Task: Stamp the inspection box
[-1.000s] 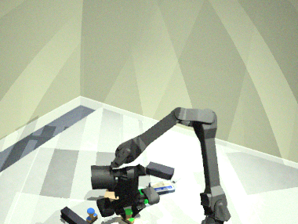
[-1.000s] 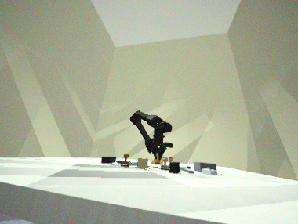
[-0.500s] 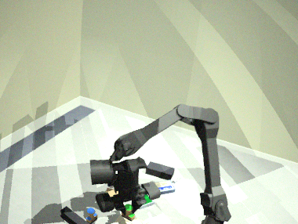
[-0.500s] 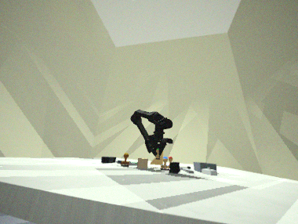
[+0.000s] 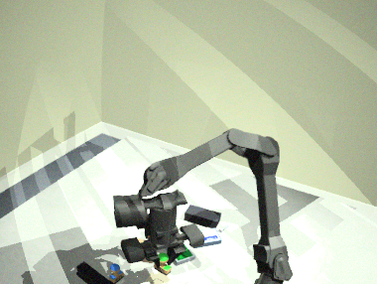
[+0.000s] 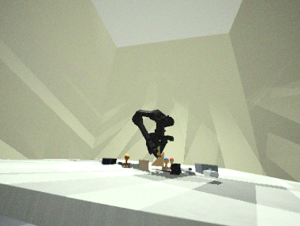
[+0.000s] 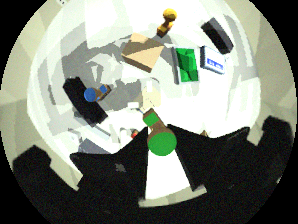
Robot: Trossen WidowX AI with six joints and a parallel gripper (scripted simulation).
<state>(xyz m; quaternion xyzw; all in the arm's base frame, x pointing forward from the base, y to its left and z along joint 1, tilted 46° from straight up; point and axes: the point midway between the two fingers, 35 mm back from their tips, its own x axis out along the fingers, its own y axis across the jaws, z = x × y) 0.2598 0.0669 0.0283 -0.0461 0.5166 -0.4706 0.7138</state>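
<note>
The blue-knobbed stamp lies 11 cm ahead of my gripper tip, 5 cm to the left of it and 7 cm below it. The rest, counted from my gripper tip: green-knob stamp right at my gripper tip; then green ink pad 2 cm ahead, 14 cm to the right, 8 cm below; then tan box 10 cm ahead, 7 cm to the right, 7 cm below.
</note>
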